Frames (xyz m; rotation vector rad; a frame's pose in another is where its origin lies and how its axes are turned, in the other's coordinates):
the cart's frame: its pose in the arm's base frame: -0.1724 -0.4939 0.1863 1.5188 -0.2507 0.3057
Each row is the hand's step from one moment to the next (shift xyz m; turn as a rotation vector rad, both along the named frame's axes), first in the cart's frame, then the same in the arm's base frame.
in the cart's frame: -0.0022 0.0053 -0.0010 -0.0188 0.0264 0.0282
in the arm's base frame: -0.0039 0.0011 0.0042 -0.0260 -0.0282 0.0193
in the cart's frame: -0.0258 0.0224 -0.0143 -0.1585 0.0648 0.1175
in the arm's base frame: -0.0324 0.0138 0.0114 -0.1677 -0.1220 0.0102
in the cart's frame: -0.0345 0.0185 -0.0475 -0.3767 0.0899 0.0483
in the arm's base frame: -0.0401 0.0465 0.0035 -0.3828 -0.0611 -0.0450
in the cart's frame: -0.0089 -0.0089 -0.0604 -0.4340 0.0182 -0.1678
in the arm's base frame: -0.0070 0.0597 -0.0138 -0.4176 0.1506 -0.1406
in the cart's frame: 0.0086 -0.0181 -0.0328 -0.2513 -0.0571 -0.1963
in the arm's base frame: 0.0134 0.0326 -0.0152 -0.2210 0.1844 -0.1486
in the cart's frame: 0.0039 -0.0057 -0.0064 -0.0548 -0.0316 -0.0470
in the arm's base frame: 0.0055 0.0064 -0.0042 -0.0416 0.0439 -0.0505
